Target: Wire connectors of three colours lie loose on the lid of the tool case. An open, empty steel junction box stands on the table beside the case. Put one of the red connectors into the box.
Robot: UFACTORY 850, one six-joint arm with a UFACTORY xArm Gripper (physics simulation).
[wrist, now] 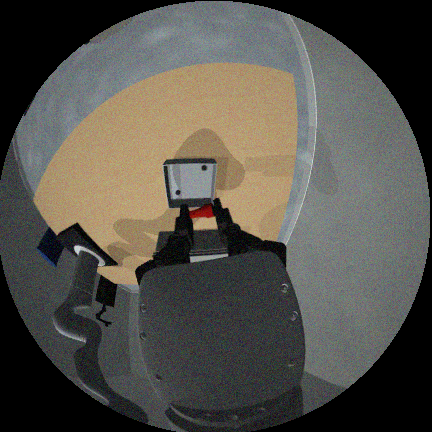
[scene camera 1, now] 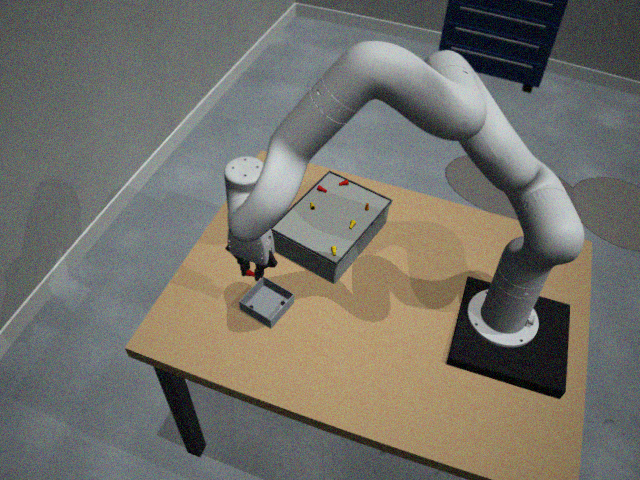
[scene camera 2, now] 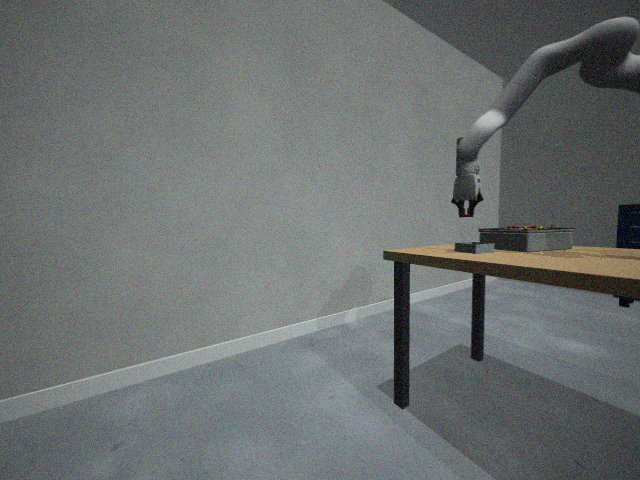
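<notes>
My gripper (scene camera 1: 250, 275) (scene camera 2: 466, 214) (wrist: 201, 210) is shut on a red connector (scene camera 1: 250, 273) (scene camera 2: 464, 215) (wrist: 202, 212), which lies across between the fingertips. It hangs well above the table, higher than the case lid. The steel junction box (scene camera 1: 266, 302) (scene camera 2: 474, 248) (wrist: 191, 181) is open and empty; in the wrist view it shows just beyond the fingertips, and in the second scene view the gripper is high above it. Two more red connectors (scene camera 1: 322, 189) (scene camera 1: 344, 182) lie on the lid of the tool case (scene camera 1: 305, 227) (scene camera 2: 550, 239).
Several yellow connectors (scene camera 1: 333, 250) (scene camera 1: 352, 224) (scene camera 1: 312, 206) and an orange one (scene camera 1: 367, 207) lie on the lid. The case stands beside the box on the table (scene camera 1: 361, 372) (scene camera 2: 558, 268) (wrist: 125, 165). A blue drawer cabinet (scene camera 1: 504, 38) stands on the floor behind.
</notes>
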